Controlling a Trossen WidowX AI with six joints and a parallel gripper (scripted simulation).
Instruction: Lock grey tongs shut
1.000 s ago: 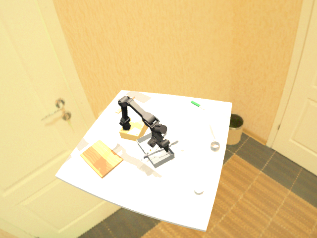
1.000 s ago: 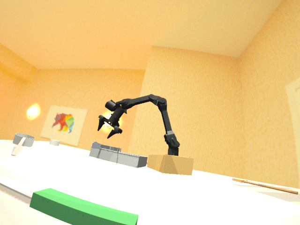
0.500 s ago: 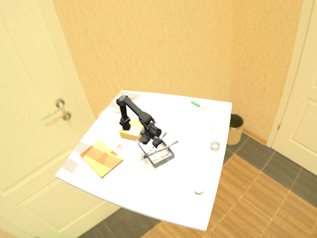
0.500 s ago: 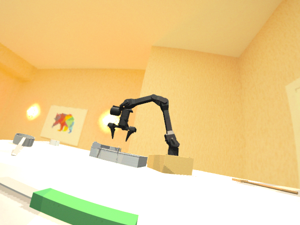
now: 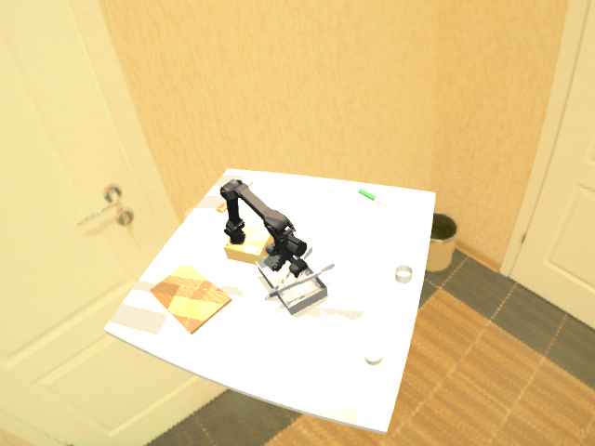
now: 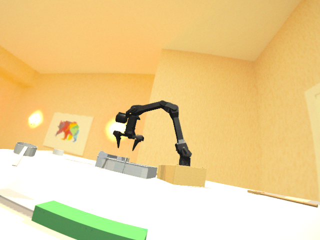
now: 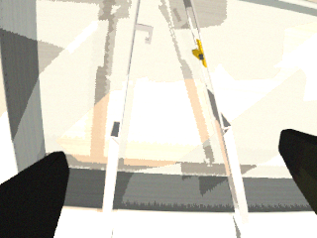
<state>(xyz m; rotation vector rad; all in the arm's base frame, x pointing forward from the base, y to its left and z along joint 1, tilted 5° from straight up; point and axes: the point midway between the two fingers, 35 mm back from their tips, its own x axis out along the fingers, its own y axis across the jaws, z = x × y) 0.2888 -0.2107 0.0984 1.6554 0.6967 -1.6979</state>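
The yellow lock piece is 60 mm below my gripper tip, 40 mm behind it and 10 mm to the right of it. From my gripper tip the other things lie so: grey roasting tin: 100 mm below, 50 mm to the left, 20 mm behind; then wooden board: 470 mm behind, 120 mm below, 70 mm to the right; then white dish: 350 mm ahead, 300 mm to the right, 110 mm below.
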